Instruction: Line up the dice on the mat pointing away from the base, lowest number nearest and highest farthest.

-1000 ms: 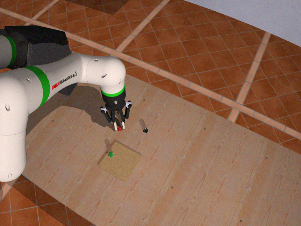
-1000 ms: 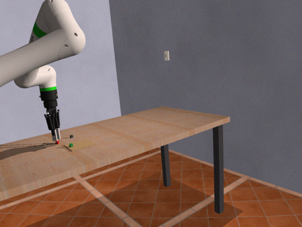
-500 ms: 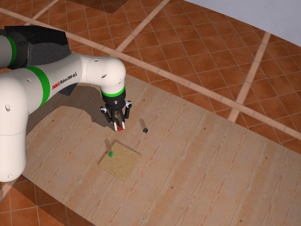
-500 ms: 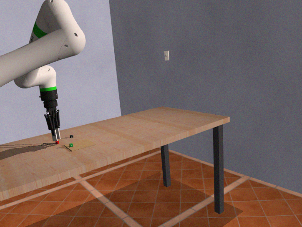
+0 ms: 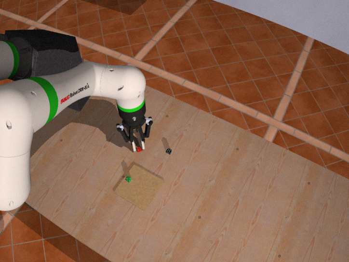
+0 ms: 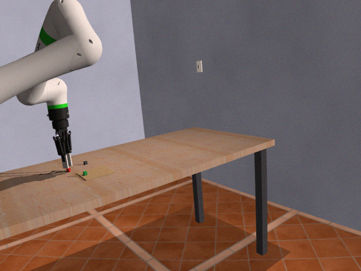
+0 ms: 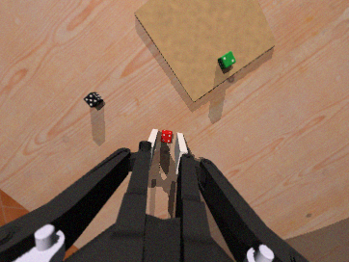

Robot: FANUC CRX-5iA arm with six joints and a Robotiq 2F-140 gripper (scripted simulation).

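Now: the red die 5 cm below my hand. From my hand the other things lie so: green die: 13 cm to the right, 4 cm below, 3 cm ahead; tan mat: 14 cm to the right, 8 cm ahead, 5 cm below; black die: 11 cm ahead, 5 cm to the left, 5 cm below.
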